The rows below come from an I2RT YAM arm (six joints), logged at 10 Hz.
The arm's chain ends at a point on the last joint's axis. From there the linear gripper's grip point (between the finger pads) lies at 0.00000 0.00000 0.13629 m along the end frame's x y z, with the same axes.
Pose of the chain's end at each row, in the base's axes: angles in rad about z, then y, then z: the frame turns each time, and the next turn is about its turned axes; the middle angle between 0 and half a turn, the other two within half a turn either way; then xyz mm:
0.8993 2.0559 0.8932 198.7 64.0 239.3
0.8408 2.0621 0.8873 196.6 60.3 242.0
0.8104 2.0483 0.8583 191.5 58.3 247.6
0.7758 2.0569 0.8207 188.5 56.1 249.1
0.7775 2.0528 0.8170 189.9 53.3 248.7
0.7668 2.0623 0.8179 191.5 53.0 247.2
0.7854 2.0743 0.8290 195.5 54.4 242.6
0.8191 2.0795 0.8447 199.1 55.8 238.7
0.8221 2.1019 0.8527 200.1 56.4 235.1
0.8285 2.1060 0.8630 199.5 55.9 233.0
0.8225 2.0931 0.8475 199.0 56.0 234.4
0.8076 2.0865 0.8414 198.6 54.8 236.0
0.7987 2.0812 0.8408 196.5 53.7 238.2
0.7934 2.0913 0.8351 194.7 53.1 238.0
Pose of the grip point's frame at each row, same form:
0.8993 2.0559 0.8932 273.7 158.4 175.7
0.8408 2.0621 0.8873 276.7 149.8 177.7
0.8104 2.0483 0.8583 274.9 146.0 185.0
0.7758 2.0569 0.8207 274.5 140.5 185.4
0.7775 2.0528 0.8170 276.0 138.0 185.5
0.7668 2.0623 0.8179 278.0 136.4 182.9
0.7854 2.0743 0.8290 279.9 138.8 176.8
0.8191 2.0795 0.8447 280.4 142.8 172.3
0.8221 2.1019 0.8527 280.1 142.5 166.1
0.8285 2.1060 0.8630 278.7 142.3 163.5
0.8225 2.0931 0.8475 279.4 142.6 166.4
0.8076 2.0865 0.8414 280.6 140.5 168.8
0.7987 2.0812 0.8408 279.5 138.9 171.6
0.7934 2.0913 0.8351 277.6 137.4 170.2

